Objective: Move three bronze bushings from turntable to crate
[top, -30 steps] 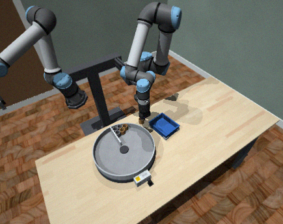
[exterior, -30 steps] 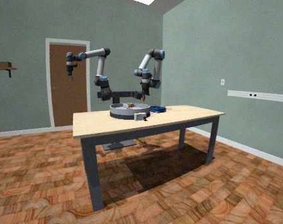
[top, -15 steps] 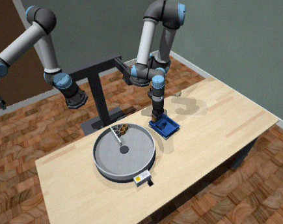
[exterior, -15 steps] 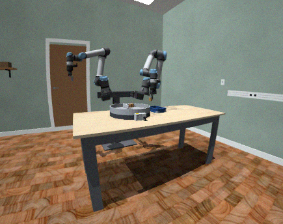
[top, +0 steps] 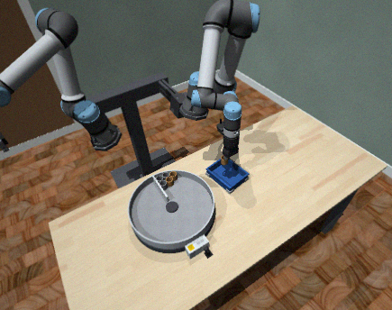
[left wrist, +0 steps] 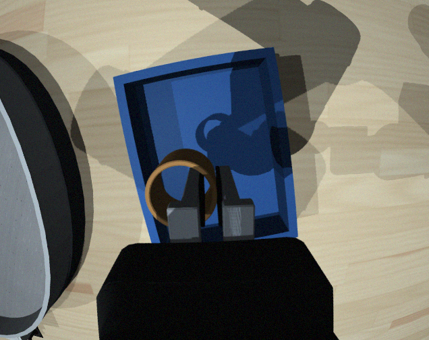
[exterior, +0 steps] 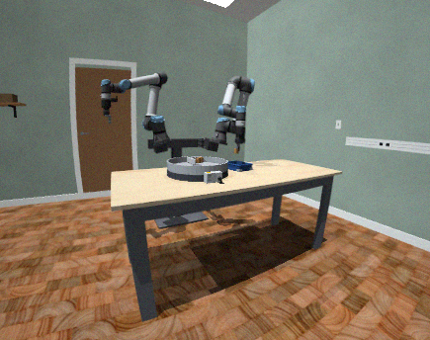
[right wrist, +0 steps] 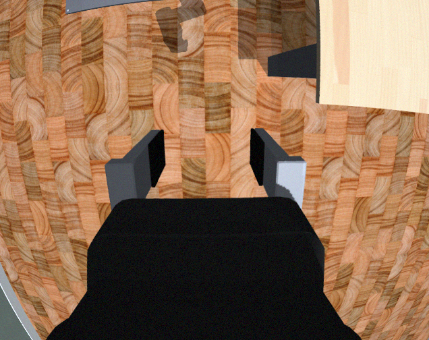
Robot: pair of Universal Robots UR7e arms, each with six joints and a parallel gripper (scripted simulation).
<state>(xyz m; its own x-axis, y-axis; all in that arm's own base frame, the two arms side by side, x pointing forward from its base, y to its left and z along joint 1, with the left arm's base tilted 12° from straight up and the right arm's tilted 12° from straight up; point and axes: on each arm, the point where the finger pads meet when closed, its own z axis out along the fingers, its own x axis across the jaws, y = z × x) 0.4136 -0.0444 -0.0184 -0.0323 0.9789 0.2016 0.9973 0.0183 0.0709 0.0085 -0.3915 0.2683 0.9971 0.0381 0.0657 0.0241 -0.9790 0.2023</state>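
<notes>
The blue crate lies 1 cm ahead of my left hand and 14 cm below it. Round my left hand: turntable: 9 cm ahead, 35 cm to the right, 11 cm below.
</notes>
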